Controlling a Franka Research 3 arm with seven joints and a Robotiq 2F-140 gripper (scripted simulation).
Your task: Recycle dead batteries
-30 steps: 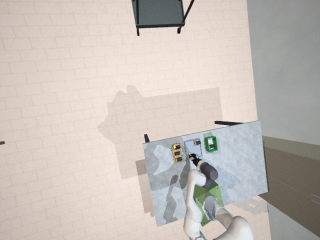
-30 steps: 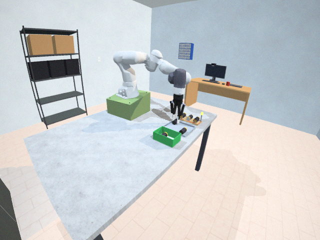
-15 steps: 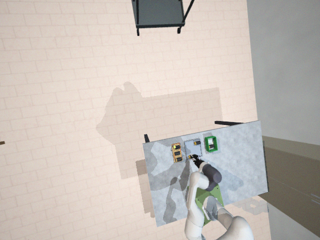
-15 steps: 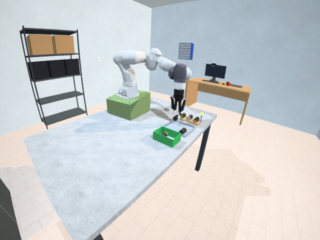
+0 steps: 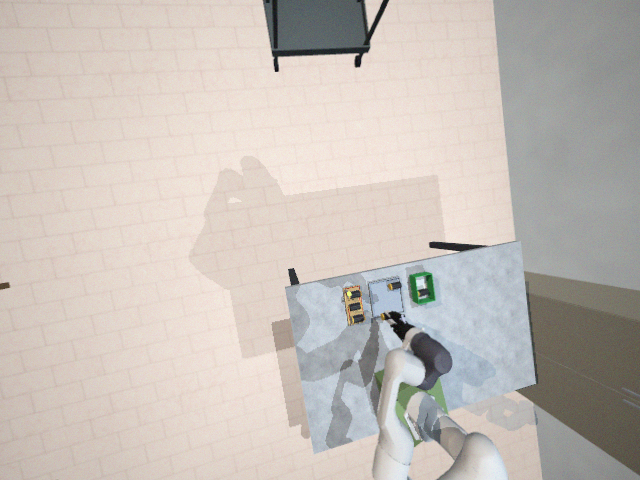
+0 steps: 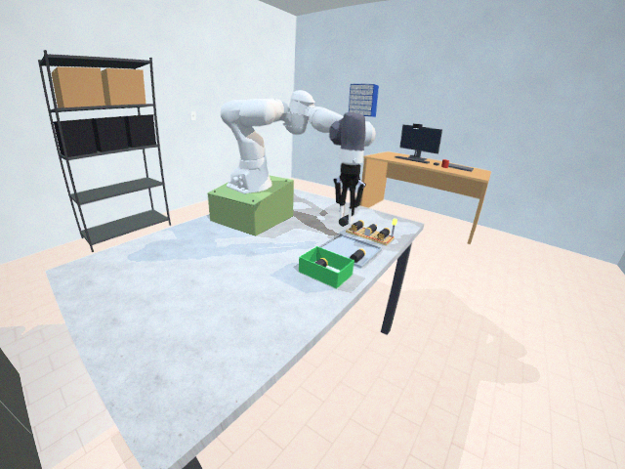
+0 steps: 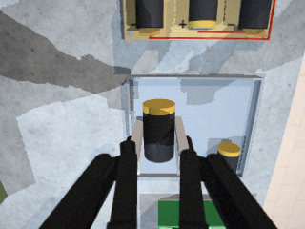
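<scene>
My gripper is now 50 mm short of the green recycling box, 260 mm to the left of it and 110 mm above it. From my hand the other things lie so: grey tray: 50 mm ahead, 50 mm to the right, 120 mm below; then post: 160 mm ahead, 160 mm to the left, 80 mm below.
</scene>
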